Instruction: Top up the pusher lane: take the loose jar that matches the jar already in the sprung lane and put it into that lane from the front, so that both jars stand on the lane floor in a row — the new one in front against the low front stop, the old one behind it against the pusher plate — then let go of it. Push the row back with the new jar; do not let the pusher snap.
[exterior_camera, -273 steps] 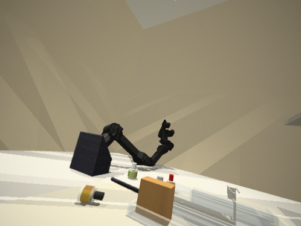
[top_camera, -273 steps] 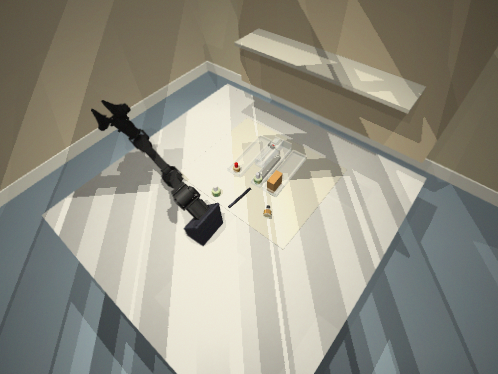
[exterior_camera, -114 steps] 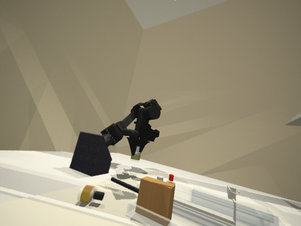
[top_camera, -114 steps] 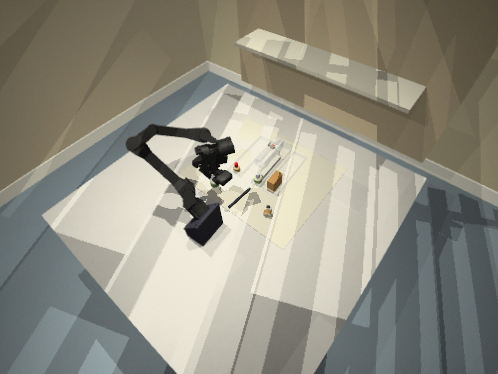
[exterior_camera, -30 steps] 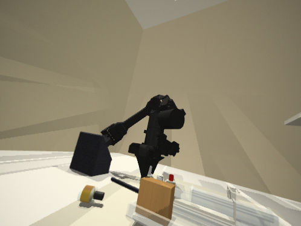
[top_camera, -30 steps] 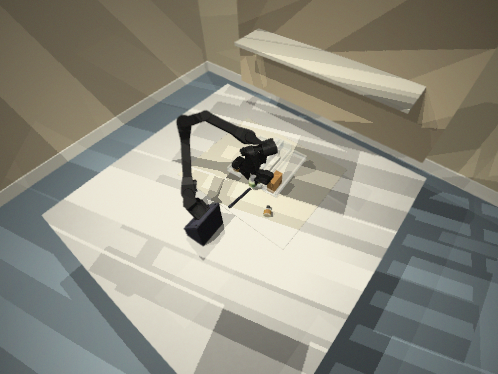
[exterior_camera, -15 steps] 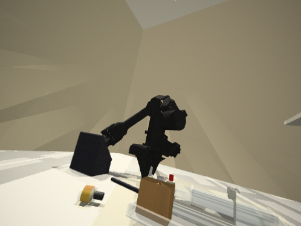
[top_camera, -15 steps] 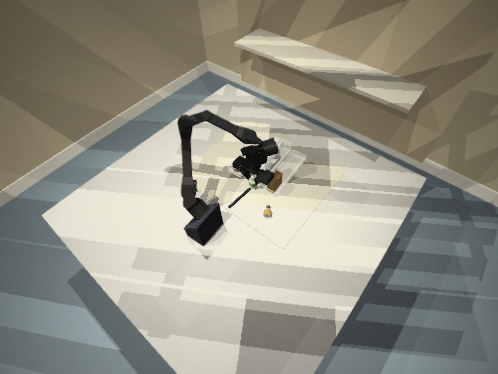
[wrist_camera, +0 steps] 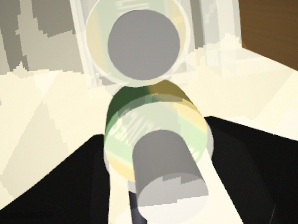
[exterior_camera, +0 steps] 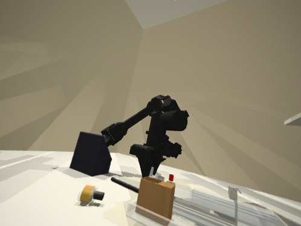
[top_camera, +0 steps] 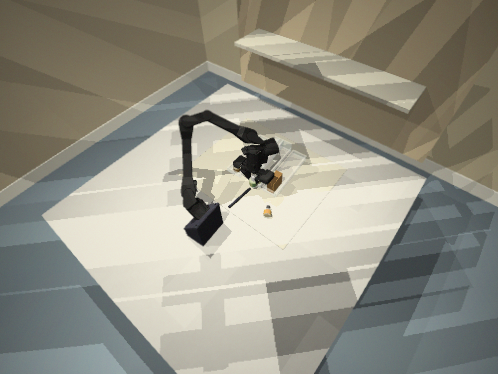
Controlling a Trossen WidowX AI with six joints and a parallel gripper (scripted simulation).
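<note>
Now: the brown block 6 cm ahead of my gripper tip, 8 cm to the right of it and 1 cm below it. Round my gripper tip: black rod 9 cm behind, 1 cm to the left, 4 cm below.
</note>
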